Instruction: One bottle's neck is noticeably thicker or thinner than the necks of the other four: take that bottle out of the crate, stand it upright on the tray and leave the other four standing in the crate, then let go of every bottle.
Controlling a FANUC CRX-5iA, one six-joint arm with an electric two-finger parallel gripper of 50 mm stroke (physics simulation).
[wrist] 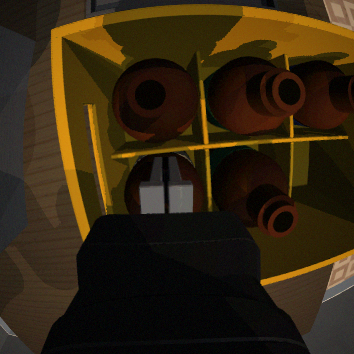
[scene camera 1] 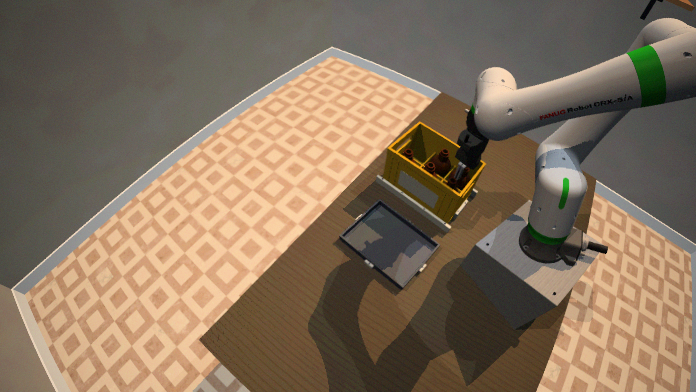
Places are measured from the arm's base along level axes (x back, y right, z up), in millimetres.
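Where they show: gripper, fingertip midpoint: (wrist: 165, 170) (scene camera 1: 457, 177); arm's base, origin of the base link: (scene camera 1: 542, 243).
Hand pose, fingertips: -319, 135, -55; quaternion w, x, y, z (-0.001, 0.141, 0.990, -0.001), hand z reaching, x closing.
Things, the pixels of their top centre, and the offset from my fingertips, as dx, dy, dz. "spot": a spot on its surface instead. Level surfaces: height alone.
- yellow crate, middle of its top: (wrist: 300, 162) (scene camera 1: 438, 155) -82, +7, +48
- right bottle, surface spot: (wrist: 320, 95) spot: -150, -23, -5
- dark tray, surface spot: (scene camera 1: 387, 245) spot: -103, -270, -122
- pale rail, middle of its top: (scene camera 1: 413, 200) -101, -90, -97
- wooden table, its level: dz -127
A yellow crate (scene camera 1: 394, 170) (wrist: 61, 125) holds five brown bottles. In the wrist view, three stand in the upper row: left bottle (wrist: 155, 117), middle bottle (wrist: 240, 95) and right bottle (wrist: 320, 95). In the lower row are a left bottle (wrist: 135, 187) and a middle bottle (wrist: 247, 185). The lower-right compartment holds no bottle. My gripper (scene camera 1: 459, 174) (wrist: 165, 170) is shut and empty, its fingertips together over the lower-left bottle, whose neck they hide. I cannot tell whether they touch it. I cannot tell which neck differs. The dark tray (scene camera 1: 387, 245) has no bottle on it.
The crate's thin dividers (wrist: 205, 115) stand between the bottles. A pale rail (scene camera 1: 412, 204) runs on the wooden table (scene camera 1: 280, 310) between crate and tray. The grey robot pedestal (scene camera 1: 505, 280) stands to the right of the tray in the scene view.
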